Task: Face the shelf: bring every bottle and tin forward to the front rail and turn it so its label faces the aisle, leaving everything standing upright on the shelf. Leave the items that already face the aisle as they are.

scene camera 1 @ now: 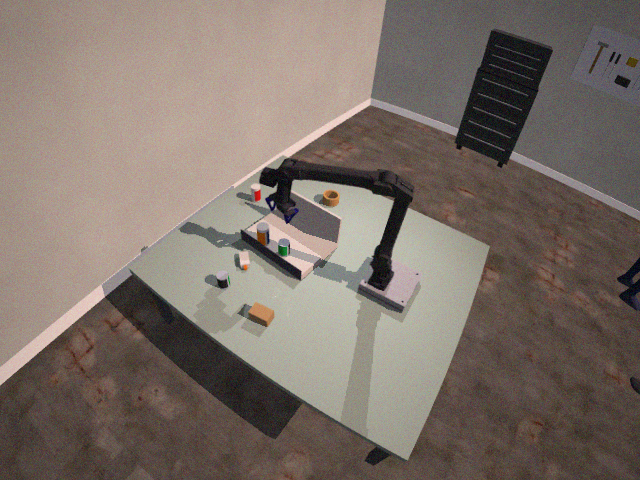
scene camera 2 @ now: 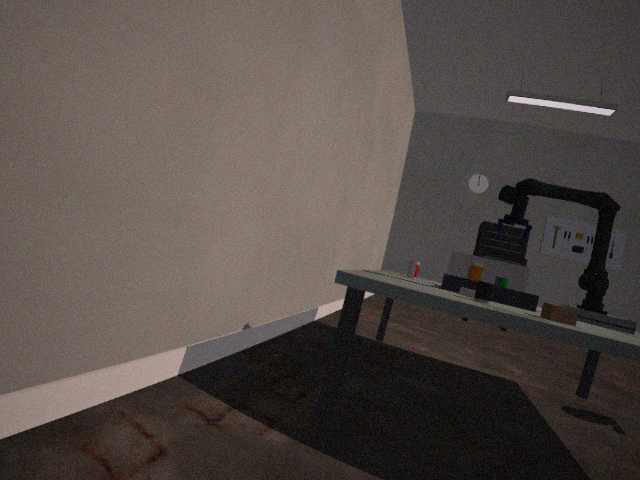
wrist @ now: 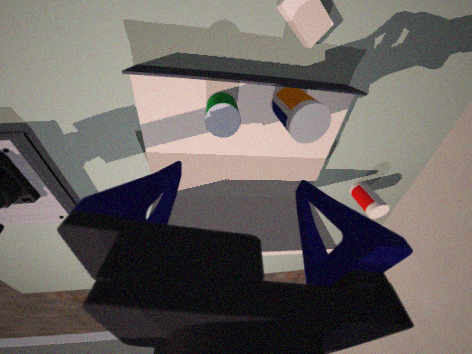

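Seen in the pictures: gripper, fingertip midpoint: (scene camera 1: 279, 217) (scene camera 2: 509, 240) (wrist: 241, 177); arm's base, origin of the base link: (scene camera 1: 380, 278) (scene camera 2: 591, 311) (wrist: 3, 178).
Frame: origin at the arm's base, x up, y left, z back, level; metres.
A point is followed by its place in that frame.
The shelf has a dark front rail (scene camera 1: 273, 258) @(x -0.029, y 0.166, z -0.485 m) (scene camera 2: 509, 296) @(x -0.017, y 0.173, z -0.429 m) (wrist: 240, 79) @(x 0.007, y 0.166, z -0.491 m). A green-labelled tin (scene camera 1: 283, 247) @(x 0.048, y 0.139, z -0.446 m) (scene camera 2: 501, 282) @(x 0.033, y 0.143, z -0.467 m) (wrist: 222, 115) @(x 0.054, y 0.126, z -0.459 m) stands upright close behind the rail, green side towards it. A taller orange-labelled bottle or tin (scene camera 1: 263, 234) @(x 0.068, y 0.143, z -0.560 m) (scene camera 2: 475, 272) @(x 0.049, y 0.151, z -0.585 m) (wrist: 302, 115) @(x 0.093, y 0.135, z -0.567 m) with a grey top stands upright beside it, also close to the rail. Its orange side faces the rail, and a dark blue part shows on its side. My gripper (scene camera 1: 279, 214) @(x 0.220, y 0.135, z -0.468 m) (scene camera 2: 513, 236) @(x 0.220, y 0.135, z -0.468 m) (wrist: 241, 177) @(x 0.220, y 0.135, z -0.468 m) is open and empty, above the shelf and behind both items. The rail hides their lower parts in scene camera 2.
A grey back panel (scene camera 1: 315, 217) @(x 0.067, y -0.107, z -0.430 m) (wrist: 235, 215) @(x 0.048, y -0.112, z -0.477 m) rises behind. Off the shelf are a red-and-white can (scene camera 1: 255, 192) @(x 0.020, y -0.132, z -0.846 m) (scene camera 2: 414, 268) @(x 0.003, y -0.128, z -0.857 m) (wrist: 369, 201) @(x 0.018, y -0.136, z -0.843 m), a small white item (scene camera 1: 244, 259) @(x -0.026, y 0.257, z -0.591 m) (wrist: 307, 20) @(x -0.025, y 0.243, z -0.599 m), a dark can (scene camera 1: 222, 279) @(x 0.015, y 0.430, z -0.567 m), a brown block (scene camera 1: 261, 314) @(x -0.004, y 0.459, z -0.325 m) (scene camera 2: 559, 313) @(x -0.026, y 0.480, z -0.349 m) and an orange ring (scene camera 1: 331, 202) @(x -0.023, y -0.362, z -0.477 m).
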